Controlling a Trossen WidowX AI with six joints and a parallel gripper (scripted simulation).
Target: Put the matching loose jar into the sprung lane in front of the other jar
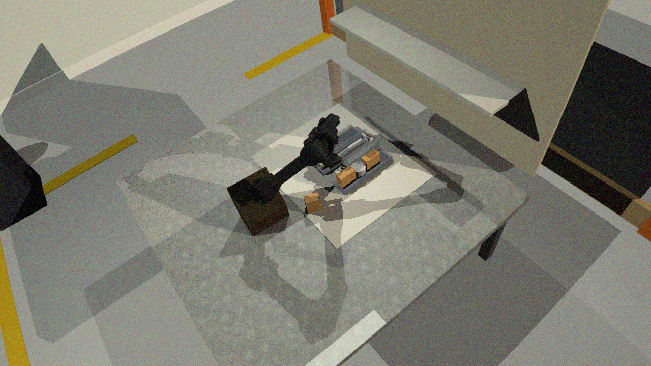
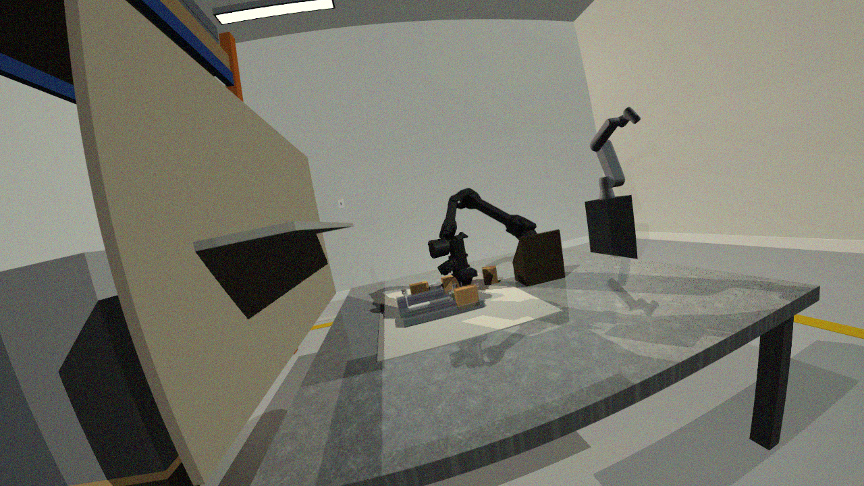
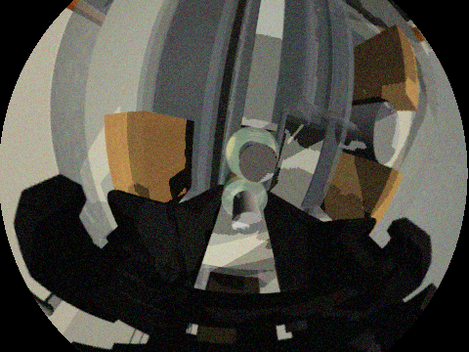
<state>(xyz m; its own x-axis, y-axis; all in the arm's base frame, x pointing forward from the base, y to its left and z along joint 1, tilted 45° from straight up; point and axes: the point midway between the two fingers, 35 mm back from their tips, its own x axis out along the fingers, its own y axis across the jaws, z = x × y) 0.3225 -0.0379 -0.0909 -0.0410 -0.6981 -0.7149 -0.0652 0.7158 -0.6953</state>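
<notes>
Now: gripper tip 14 cm short of the grey lane tray, 2 cm to the left of it and 1 cm above it. Round my gripper tip: grey cylinder: 12 cm to the right, 9 cm ahead.
</notes>
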